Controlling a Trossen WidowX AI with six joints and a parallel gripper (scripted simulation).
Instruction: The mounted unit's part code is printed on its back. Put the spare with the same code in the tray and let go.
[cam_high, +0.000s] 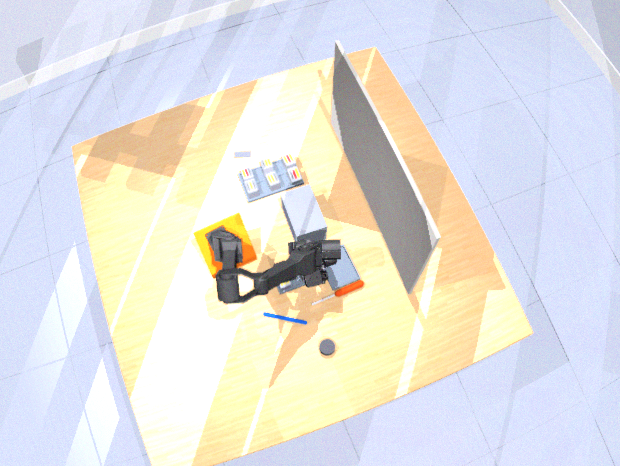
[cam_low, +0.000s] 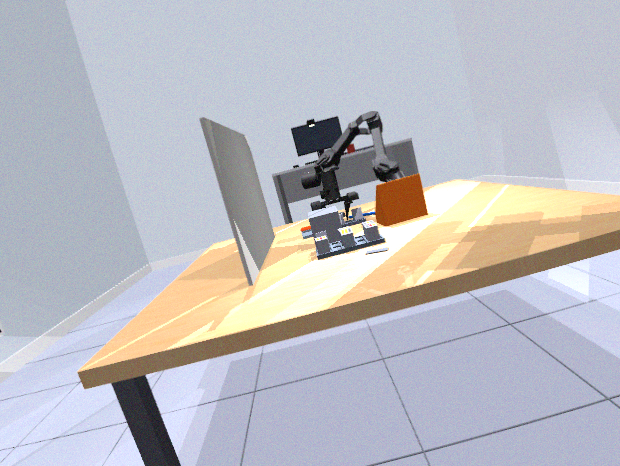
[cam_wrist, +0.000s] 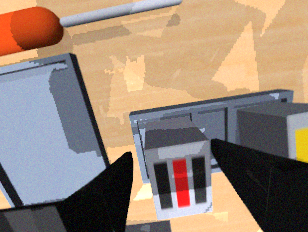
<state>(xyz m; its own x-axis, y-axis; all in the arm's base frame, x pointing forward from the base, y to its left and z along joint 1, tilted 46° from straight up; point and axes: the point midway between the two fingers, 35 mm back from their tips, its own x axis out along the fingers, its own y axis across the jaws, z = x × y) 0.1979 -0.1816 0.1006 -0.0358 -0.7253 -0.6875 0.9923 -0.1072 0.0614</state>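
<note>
My gripper tip is 100 mm short of the flat grey tray, 30 mm to the left of it and 20 mm above it. From my gripper tip the other things lie so: dark tape roll: 50 mm behind, 240 mm to the right, 10 mm below; then mounted unit: 80 mm ahead, 170 mm to the left, 30 mm above; then blue pen: 120 mm behind, 100 mm to the right, 10 mm below.
</note>
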